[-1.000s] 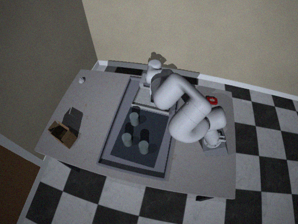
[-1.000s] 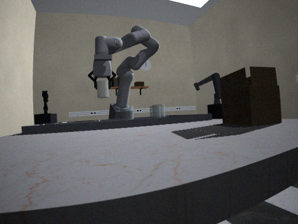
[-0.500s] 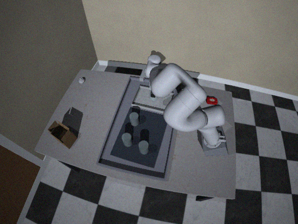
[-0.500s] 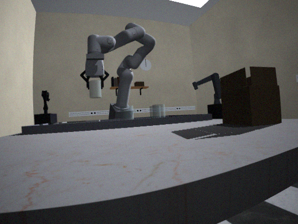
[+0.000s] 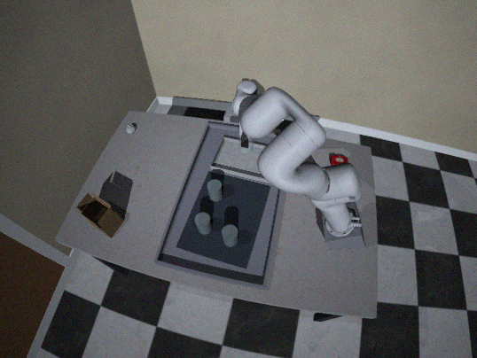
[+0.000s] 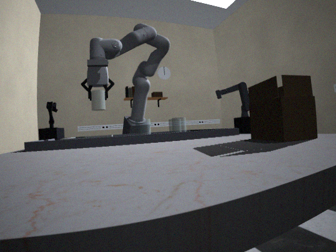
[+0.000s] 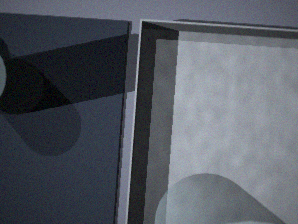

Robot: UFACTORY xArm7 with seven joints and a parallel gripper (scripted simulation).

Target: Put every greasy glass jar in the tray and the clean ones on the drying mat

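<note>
Right now my hand is 20 cm above the light grey tray, 4 cm to the left of it and 2 cm short of it. The rest, counted from my hand: dark drying mat: 28 cm to the left, 21 cm below, 2 cm behind; then red object: 43 cm behind, 25 cm to the right, 20 cm below; then cardboard box: 56 cm to the left, 48 cm ahead, 15 cm below.
</note>
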